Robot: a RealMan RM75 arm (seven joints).
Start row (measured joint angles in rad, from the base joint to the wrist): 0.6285 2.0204 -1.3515 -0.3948 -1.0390 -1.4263 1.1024
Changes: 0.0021 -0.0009 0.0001 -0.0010 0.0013 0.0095 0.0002; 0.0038 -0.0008 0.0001 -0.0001 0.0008 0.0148 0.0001; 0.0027 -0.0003 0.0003 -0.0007 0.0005 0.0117 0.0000; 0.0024 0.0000 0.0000 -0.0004 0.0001 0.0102 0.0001; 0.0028 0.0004 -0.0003 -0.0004 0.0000 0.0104 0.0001; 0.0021 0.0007 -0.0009 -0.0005 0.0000 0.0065 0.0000; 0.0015 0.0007 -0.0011 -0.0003 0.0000 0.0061 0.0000; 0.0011 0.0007 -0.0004 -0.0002 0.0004 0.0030 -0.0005; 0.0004 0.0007 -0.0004 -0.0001 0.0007 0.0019 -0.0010; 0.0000 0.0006 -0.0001 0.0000 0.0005 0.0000 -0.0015; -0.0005 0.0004 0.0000 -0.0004 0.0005 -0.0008 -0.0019; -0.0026 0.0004 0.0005 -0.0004 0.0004 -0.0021 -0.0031; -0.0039 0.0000 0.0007 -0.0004 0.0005 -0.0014 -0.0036
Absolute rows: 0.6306 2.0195 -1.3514 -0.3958 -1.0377 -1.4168 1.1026; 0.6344 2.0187 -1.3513 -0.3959 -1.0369 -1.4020 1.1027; 0.6371 2.0184 -1.3510 -0.3966 -1.0364 -1.3903 1.1027; 0.6395 2.0184 -1.3510 -0.3970 -1.0363 -1.3801 1.1028; 0.6423 2.0188 -1.3513 -0.3974 -1.0363 -1.3697 1.1029; 0.6444 2.0195 -1.3522 -0.3979 -1.0363 -1.3632 1.1029; 0.6459 2.0202 -1.3533 -0.3982 -1.0363 -1.3571 1.1029; 0.6470 2.0209 -1.3537 -0.3984 -1.0359 -1.3541 1.1024; 0.6474 2.0216 -1.3541 -0.3985 -1.0352 -1.3522 1.1014; 0.6474 2.0222 -1.3542 -0.3985 -1.0347 -1.3522 1.0999; 0.6469 2.0226 -1.3542 -0.3989 -1.0342 -1.3530 1.0980; 0.6443 2.0230 -1.3537 -0.3993 -1.0338 -1.3551 1.0949; 0.6404 2.0230 -1.3530 -0.3997 -1.0333 -1.3565 1.0913
